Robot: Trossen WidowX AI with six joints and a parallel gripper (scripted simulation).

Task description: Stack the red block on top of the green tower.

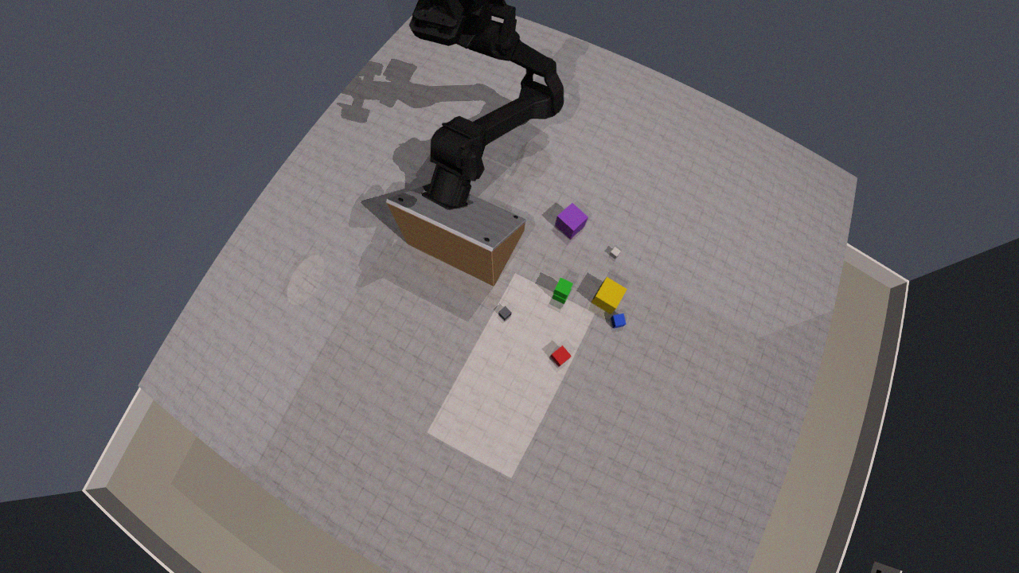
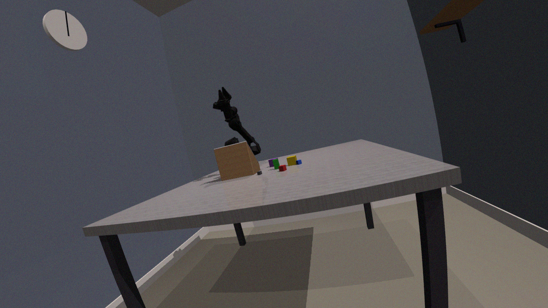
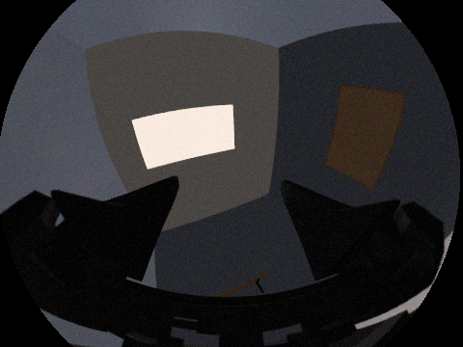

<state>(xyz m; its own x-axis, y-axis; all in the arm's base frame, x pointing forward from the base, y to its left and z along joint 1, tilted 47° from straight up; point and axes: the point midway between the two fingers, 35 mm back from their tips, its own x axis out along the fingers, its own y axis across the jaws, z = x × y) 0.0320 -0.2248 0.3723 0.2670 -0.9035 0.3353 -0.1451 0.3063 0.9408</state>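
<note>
Right now the red block is 550 mm below my gripper tip, 350 mm ahead of it and 210 mm to the right of it. Round my gripper tip: purple block (540 mm below, 220 mm ahead, 30 mm to the left); yellow cube (540 mm below, 370 mm ahead, 60 mm to the right); grey cube (550 mm below, 220 mm ahead, 200 mm to the right).
</note>
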